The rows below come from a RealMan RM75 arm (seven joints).
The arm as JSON. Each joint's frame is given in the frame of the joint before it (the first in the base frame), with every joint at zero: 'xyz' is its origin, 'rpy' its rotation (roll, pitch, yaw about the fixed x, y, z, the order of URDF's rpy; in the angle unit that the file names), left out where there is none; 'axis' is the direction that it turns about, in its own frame. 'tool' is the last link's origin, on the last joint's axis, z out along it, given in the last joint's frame.
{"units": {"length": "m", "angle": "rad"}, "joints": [
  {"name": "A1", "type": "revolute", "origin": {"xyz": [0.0, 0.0, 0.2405]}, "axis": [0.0, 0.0, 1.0]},
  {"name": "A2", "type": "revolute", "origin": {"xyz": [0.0, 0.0, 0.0]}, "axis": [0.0, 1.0, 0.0]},
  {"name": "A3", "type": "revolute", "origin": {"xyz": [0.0, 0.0, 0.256]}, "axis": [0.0, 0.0, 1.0]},
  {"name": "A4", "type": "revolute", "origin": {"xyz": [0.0, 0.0, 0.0]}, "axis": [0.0, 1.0, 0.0]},
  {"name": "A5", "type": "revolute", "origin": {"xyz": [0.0, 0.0, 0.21]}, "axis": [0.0, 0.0, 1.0]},
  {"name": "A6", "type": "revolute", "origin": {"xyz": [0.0, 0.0, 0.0]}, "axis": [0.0, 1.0, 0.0]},
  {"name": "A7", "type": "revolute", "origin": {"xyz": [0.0, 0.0, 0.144]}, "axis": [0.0, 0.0, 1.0]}
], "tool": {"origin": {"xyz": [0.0, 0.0, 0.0]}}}
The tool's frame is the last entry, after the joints.
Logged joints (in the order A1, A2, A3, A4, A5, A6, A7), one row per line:
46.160, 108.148, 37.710, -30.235, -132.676, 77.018, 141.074
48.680, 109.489, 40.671, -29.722, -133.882, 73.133, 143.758
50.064, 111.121, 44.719, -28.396, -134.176, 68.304, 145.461
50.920, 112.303, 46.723, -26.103, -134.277, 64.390, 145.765
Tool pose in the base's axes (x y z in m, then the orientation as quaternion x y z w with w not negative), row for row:
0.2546, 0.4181, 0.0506, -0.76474, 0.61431, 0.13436, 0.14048
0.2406, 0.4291, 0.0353, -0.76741, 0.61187, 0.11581, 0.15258
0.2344, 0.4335, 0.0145, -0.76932, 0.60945, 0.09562, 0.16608
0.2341, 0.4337, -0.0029, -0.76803, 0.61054, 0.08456, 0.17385
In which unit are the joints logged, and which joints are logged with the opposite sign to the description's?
The joints are logged in degrees. Opposite sign: A3, A6.
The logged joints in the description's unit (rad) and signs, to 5 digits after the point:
0.80564, 1.88754, -0.65816, -0.52770, -2.31563, -1.34422, 2.46221
0.84963, 1.91094, -0.70984, -0.51875, -2.33668, -1.27641, 2.50905
0.87378, 1.93943, -0.78049, -0.49560, -2.34181, -1.19213, 2.53877
0.88872, 1.96006, -0.81547, -0.45558, -2.34358, -1.12382, 2.54408

